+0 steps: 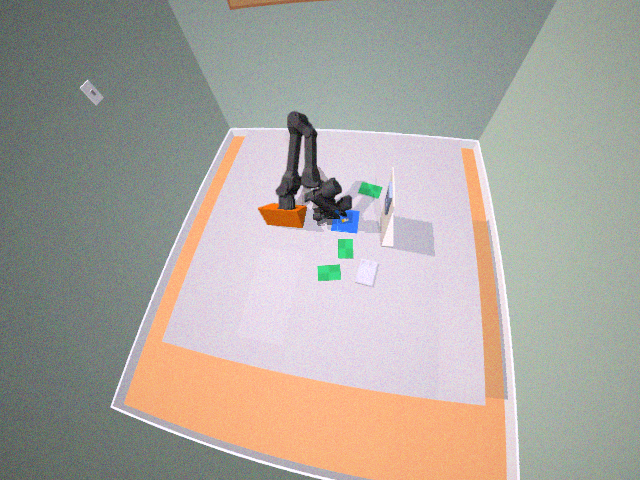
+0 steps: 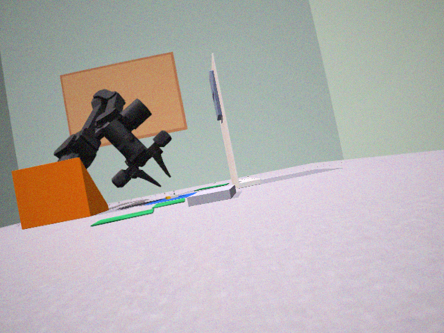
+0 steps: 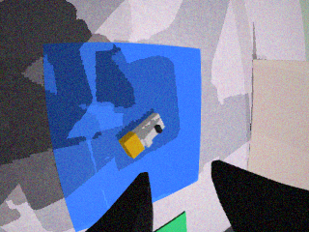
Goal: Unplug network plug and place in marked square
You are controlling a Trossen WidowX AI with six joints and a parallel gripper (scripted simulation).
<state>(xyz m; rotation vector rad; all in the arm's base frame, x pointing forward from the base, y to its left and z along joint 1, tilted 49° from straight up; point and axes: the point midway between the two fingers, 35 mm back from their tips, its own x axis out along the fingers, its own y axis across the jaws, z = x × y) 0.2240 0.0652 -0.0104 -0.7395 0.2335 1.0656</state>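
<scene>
The network plug lies 4 cm below my gripper tip, 1 cm to the left of it and 1 cm ahead of it. Also, from my gripper tip: upright cream panel 19 cm ahead, 10 cm above, 1 cm to the right; then low pale block 23 cm to the right, 14 cm ahead, 4 cm below; then blue marked square 5 cm below, 1 cm to the left, 1 cm ahead.
</scene>
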